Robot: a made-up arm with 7 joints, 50 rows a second.
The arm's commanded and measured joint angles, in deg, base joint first. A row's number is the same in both.
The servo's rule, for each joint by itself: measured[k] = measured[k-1] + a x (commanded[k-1-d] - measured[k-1]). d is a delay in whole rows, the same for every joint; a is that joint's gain. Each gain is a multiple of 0.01, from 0.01 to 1. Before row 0 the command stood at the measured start. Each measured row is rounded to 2 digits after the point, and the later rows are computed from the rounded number. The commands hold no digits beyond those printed.
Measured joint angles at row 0: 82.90 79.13 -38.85 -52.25 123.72 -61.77 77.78
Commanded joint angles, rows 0 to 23: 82.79 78.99 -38.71 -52.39 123.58 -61.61 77.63; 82.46 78.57 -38.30 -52.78 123.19 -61.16 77.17; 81.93 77.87 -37.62 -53.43 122.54 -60.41 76.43; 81.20 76.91 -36.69 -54.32 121.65 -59.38 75.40; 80.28 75.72 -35.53 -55.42 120.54 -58.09 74.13; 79.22 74.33 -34.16 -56.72 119.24 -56.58 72.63; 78.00 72.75 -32.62 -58.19 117.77 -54.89 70.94; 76.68 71.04 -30.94 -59.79 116.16 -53.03 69.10; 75.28 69.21 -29.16 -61.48 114.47 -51.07 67.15; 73.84 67.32 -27.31 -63.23 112.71 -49.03 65.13; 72.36 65.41 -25.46 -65.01 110.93 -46.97 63.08; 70.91 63.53 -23.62 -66.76 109.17 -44.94 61.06; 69.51 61.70 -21.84 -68.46 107.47 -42.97 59.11; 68.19 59.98 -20.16 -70.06 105.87 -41.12 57.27; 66.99 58.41 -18.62 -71.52 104.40 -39.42 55.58; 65.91 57.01 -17.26 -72.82 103.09 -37.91 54.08; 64.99 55.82 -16.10 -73.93 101.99 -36.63 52.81; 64.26 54.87 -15.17 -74.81 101.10 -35.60 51.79; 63.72 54.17 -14.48 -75.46 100.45 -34.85 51.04; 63.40 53.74 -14.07 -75.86 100.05 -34.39 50.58; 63.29 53.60 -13.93 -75.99 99.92 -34.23 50.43; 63.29 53.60 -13.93 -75.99 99.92 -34.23 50.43; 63.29 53.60 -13.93 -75.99 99.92 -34.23 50.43; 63.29 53.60 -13.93 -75.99 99.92 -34.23 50.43
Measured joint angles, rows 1 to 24: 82.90 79.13 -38.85 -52.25 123.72 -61.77 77.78; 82.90 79.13 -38.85 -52.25 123.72 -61.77 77.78; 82.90 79.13 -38.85 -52.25 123.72 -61.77 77.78; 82.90 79.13 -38.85 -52.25 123.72 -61.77 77.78; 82.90 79.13 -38.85 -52.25 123.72 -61.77 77.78; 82.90 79.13 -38.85 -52.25 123.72 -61.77 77.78; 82.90 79.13 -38.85 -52.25 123.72 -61.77 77.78; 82.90 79.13 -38.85 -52.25 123.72 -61.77 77.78; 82.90 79.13 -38.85 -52.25 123.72 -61.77 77.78; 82.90 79.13 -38.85 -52.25 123.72 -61.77 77.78; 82.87 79.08 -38.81 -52.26 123.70 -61.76 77.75; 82.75 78.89 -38.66 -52.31 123.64 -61.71 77.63; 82.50 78.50 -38.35 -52.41 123.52 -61.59 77.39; 82.11 77.90 -37.85 -52.58 123.31 -61.39 76.99; 81.56 77.07 -37.15 -52.84 123.01 -61.09 76.42; 80.86 76.03 -36.25 -53.19 122.60 -60.68 75.66; 80.00 74.78 -35.16 -53.64 122.07 -60.16 74.72; 79.00 73.36 -33.89 -54.19 121.42 -59.52 73.60; 77.88 71.78 -32.47 -54.85 120.66 -58.76 72.31; 76.67 70.09 -30.92 -55.60 119.79 -57.88 70.87; 75.38 68.31 -29.28 -56.45 118.82 -56.90 69.31; 74.04 66.49 -27.58 -57.38 117.76 -55.82 67.66; 72.68 64.67 -25.86 -58.38 116.63 -54.66 65.95; 71.33 62.89 -24.15 -59.43 115.45 -53.44 64.21
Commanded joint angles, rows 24 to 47: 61.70 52.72 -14.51 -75.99 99.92 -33.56 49.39; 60.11 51.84 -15.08 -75.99 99.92 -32.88 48.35; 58.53 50.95 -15.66 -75.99 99.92 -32.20 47.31; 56.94 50.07 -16.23 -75.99 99.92 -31.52 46.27; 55.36 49.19 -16.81 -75.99 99.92 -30.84 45.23; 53.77 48.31 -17.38 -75.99 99.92 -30.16 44.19; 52.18 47.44 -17.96 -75.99 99.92 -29.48 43.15; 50.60 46.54 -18.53 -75.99 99.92 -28.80 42.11; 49.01 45.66 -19.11 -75.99 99.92 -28.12 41.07; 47.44 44.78 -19.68 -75.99 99.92 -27.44 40.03; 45.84 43.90 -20.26 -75.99 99.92 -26.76 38.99; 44.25 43.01 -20.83 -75.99 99.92 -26.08 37.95; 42.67 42.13 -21.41 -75.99 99.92 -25.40 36.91; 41.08 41.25 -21.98 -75.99 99.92 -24.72 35.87; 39.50 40.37 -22.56 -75.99 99.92 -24.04 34.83; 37.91 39.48 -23.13 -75.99 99.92 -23.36 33.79; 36.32 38.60 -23.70 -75.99 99.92 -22.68 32.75; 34.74 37.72 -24.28 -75.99 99.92 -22.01 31.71; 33.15 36.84 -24.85 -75.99 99.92 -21.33 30.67; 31.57 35.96 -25.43 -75.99 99.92 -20.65 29.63; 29.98 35.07 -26.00 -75.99 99.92 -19.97 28.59; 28.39 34.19 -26.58 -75.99 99.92 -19.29 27.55; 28.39 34.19 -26.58 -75.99 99.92 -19.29 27.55; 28.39 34.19 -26.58 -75.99 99.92 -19.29 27.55
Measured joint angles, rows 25 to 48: 70.03 61.19 -22.49 -60.52 114.23 -52.18 62.48; 68.79 59.60 -20.92 -61.63 113.00 -50.90 60.80; 67.65 58.16 -19.47 -62.74 111.79 -49.62 59.20; 66.63 56.91 -18.18 -63.83 110.61 -48.36 57.72; 65.76 55.87 -17.07 -64.88 109.49 -47.14 56.38; 65.05 55.06 -16.17 -65.87 108.45 -45.99 55.22; 64.52 54.51 -15.50 -66.78 107.51 -44.93 54.26; 64.15 54.16 -15.03 -67.61 106.68 -43.97 53.49; 63.89 53.95 -14.70 -68.36 105.94 -43.09 52.88; 63.71 53.82 -14.47 -69.05 105.28 -42.29 52.39; 63.11 53.40 -14.48 -69.67 104.69 -41.50 51.79; 62.21 52.81 -14.66 -70.24 104.17 -40.72 51.10; 61.11 52.10 -14.96 -70.76 103.70 -39.95 50.34; 59.86 51.33 -15.34 -71.23 103.28 -39.19 49.53; 58.51 50.52 -15.78 -71.66 102.91 -38.44 48.67; 57.09 49.68 -16.26 -72.05 102.58 -37.69 47.77; 55.62 48.83 -16.77 -72.40 102.29 -36.95 46.85; 54.11 47.96 -17.30 -72.72 102.03 -36.22 45.90; 52.58 47.09 -17.84 -73.01 101.80 -35.49 44.93; 51.04 46.21 -18.39 -73.28 101.59 -34.77 43.95; 49.48 45.33 -18.95 -73.52 101.41 -34.05 42.96; 47.91 44.45 -19.51 -73.74 101.25 -33.33 41.96; 46.34 43.57 -20.08 -73.94 101.10 -32.62 40.95; 44.76 42.69 -20.65 -74.12 100.97 -31.91 39.93
